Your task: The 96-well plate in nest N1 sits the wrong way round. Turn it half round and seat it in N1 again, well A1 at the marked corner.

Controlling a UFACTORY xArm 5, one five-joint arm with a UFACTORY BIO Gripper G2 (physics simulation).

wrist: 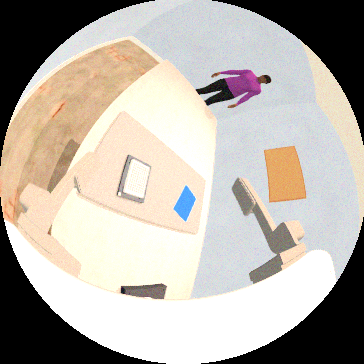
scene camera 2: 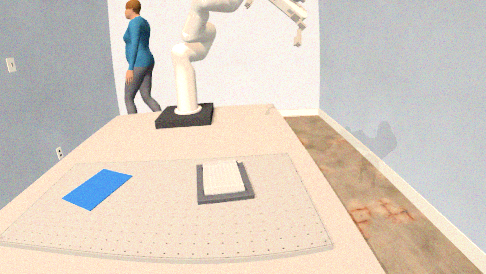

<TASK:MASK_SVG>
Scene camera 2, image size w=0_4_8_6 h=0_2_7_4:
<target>white 96-well plate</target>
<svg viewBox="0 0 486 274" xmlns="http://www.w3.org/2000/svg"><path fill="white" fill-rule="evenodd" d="M235 159L203 163L205 195L245 190Z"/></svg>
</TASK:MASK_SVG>
